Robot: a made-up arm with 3 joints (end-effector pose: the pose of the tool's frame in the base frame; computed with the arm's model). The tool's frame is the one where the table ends.
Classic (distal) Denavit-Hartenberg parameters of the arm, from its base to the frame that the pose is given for. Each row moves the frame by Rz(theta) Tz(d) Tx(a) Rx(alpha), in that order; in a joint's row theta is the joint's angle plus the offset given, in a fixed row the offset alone. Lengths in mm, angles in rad.
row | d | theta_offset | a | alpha
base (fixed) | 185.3 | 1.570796 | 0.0 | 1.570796
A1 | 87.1 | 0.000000 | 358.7 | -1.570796
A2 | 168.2 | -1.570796 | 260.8 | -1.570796
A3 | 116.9 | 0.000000 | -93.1 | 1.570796
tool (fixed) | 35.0 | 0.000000 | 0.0 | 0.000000
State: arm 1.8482 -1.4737 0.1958
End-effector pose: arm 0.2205 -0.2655 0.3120 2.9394 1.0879 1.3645
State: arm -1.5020 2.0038 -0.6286
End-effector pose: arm -0.0882 0.1730 -0.2632 0.6186 0.7643 2.0603
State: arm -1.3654 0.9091 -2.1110
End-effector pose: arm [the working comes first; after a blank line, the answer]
Working (the frame after each row of the table, in the pose's form):
after base (fixed): 0.0000 0.0000 0.1853 1.5708 0.0000 1.5708
after A1: 0.0871 0.0732 -0.1659 0.0000 1.3654 1.5708
after A2: 0.2474 0.2798 -0.3330 -2.8147 0.8826 0.2561
after A3: 0.1845 0.2240 -0.4566 -0.8234 -0.6091 1.9664

0.1661 0.2015 -0.4371 -0.8234 -0.6091 1.9664
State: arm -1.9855 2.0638 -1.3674
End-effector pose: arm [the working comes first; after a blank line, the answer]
Working (the frame after each row of the table, in the pose's form):
after base (fixed): 0.0000 0.0000 0.1853 1.5708 0.0000 1.5708
after A1: 0.0871 -0.1445 -0.1430 -3.1416 1.1561 -1.5708
after A2: -0.0363 -0.0832 -0.4210 0.7492 0.9378 -2.4981
after A3: -0.1304 -0.1376 -0.3185 0.5489 0.5913 1.6862

-0.1142 -0.1190 -0.2937 0.5489 0.5913 1.6862
